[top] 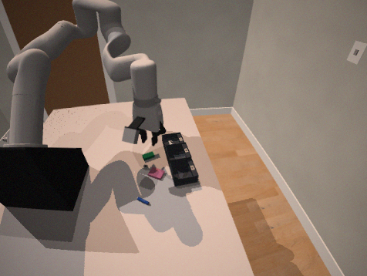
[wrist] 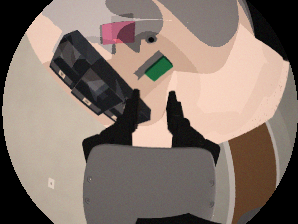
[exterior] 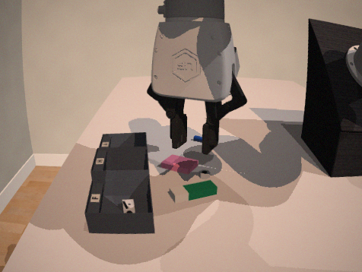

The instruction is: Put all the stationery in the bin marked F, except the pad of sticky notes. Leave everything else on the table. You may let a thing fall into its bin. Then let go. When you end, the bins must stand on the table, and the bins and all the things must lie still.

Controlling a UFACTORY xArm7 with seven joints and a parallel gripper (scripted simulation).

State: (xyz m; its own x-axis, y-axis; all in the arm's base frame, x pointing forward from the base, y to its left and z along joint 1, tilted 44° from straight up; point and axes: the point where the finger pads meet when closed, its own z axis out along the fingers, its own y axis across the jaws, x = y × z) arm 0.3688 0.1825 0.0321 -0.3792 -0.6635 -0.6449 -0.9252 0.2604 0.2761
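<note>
My gripper is now 9 cm above the green-and-white eraser. Also, from my hand: pink sticky-note pad (9 cm to the right, 9 cm below, 2 cm ahead); small grey nut (9 cm below, 6 cm to the right, 2 cm behind); silver pencil sharpener (8 cm below, 8 cm ahead, 6 cm to the left).
</note>
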